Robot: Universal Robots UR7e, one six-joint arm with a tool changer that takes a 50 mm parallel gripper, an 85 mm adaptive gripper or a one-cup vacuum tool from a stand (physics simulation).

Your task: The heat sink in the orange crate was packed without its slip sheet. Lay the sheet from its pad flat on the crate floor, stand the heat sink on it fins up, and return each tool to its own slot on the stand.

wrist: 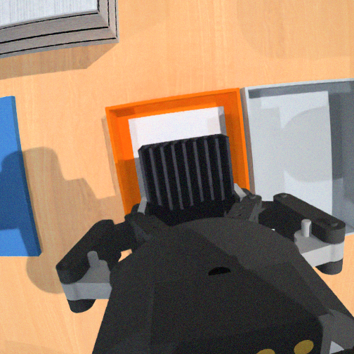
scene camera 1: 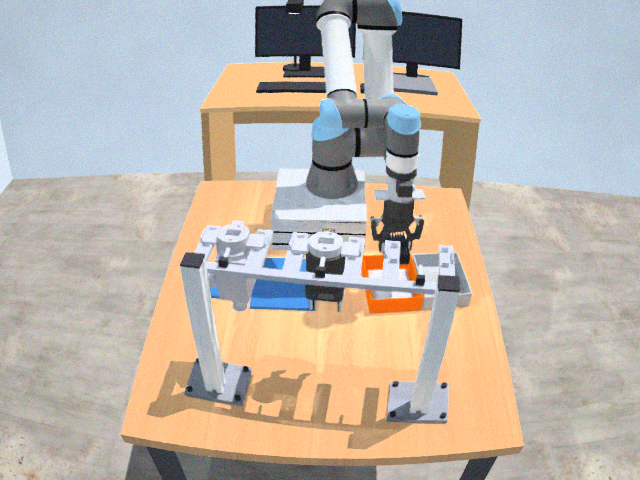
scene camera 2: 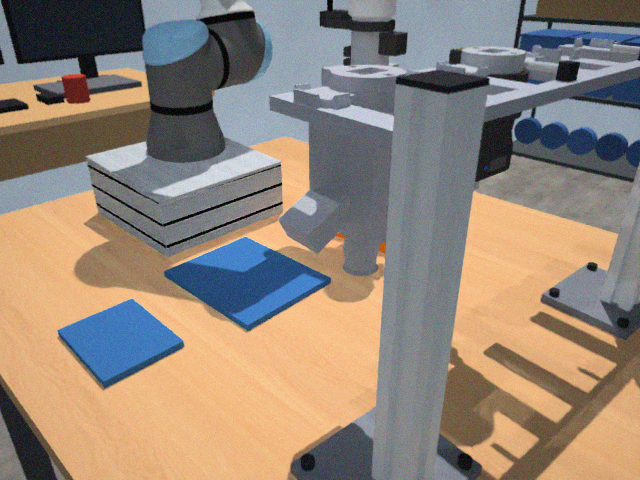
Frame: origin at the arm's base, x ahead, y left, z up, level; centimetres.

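Seen in the pictures: arm's base, origin of its link: [scene camera 1: 331,184] [scene camera 2: 186,148].
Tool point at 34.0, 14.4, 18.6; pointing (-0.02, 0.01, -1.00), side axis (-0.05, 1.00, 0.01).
Observation:
Pixels of each thing's middle, then the offset from my tool point to it, as dx, dy, dz. "spot": a spot on its surface instead.
- black heat sink, middle of its body: [scene camera 1: 395,247] -0.2, +0.2, -17.3
- orange crate, a spot on its surface: [scene camera 1: 395,303] spot: +9.7, +0.1, -27.3
- grey vacuum tool, middle of its body: [scene camera 2: 353,177] [scene camera 1: 231,269] +26.1, -37.4, -3.5
- grey bin, a spot on its surface: [scene camera 1: 462,299] spot: +8.8, +18.8, -27.7
- larger blue pad, a spot on its surface: [scene camera 2: 206,289] spot: -3.1, -34.7, -29.2
- smaller blue pad, a spot on its surface: [scene camera 2: 121,341] spot: -1.4, -49.6, -29.2
My 85 mm adaptive gripper [scene camera 1: 397,242] [wrist: 192,200] is shut on the black heat sink [scene camera 1: 404,253] [wrist: 186,172] and holds it, fins up, above the orange crate [scene camera 1: 395,303] [wrist: 175,98]. The white slip sheet [wrist: 170,125] lies on the crate floor, partly hidden below the heat sink. On the stand [scene camera 1: 382,284] [scene camera 2: 429,284] hang the grey vacuum tool [scene camera 1: 235,281] [scene camera 2: 351,165] and the black 50 mm parallel gripper [scene camera 1: 325,281] [scene camera 2: 496,149]. The stand's right slot bears no tool. The fingers and heat sink are hidden in scene camera 2.
A grey bin [scene camera 1: 462,299] [wrist: 300,85] adjoins the crate's right side. A larger blue pad [scene camera 1: 281,294] [scene camera 2: 206,289] [wrist: 15,175] and a smaller blue pad [scene camera 2: 121,341] lie bare to the left. The robot's base block [scene camera 1: 294,209] [scene camera 2: 206,206] [wrist: 55,30] is behind.

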